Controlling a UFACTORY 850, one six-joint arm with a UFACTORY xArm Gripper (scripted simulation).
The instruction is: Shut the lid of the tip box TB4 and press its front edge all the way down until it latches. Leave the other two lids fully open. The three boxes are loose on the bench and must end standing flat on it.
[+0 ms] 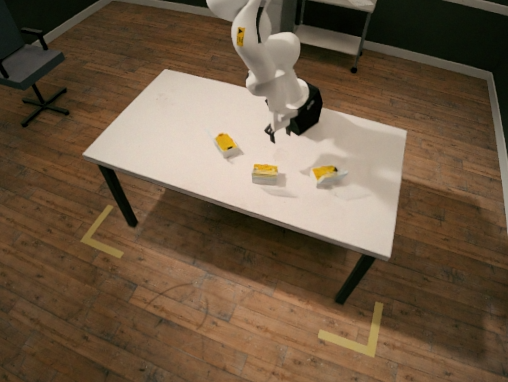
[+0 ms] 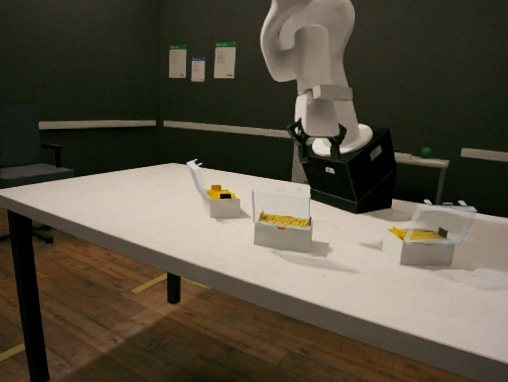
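Observation:
Tip box [image 2: 215,208] in sight. Another tip box [image 2: 281,218].

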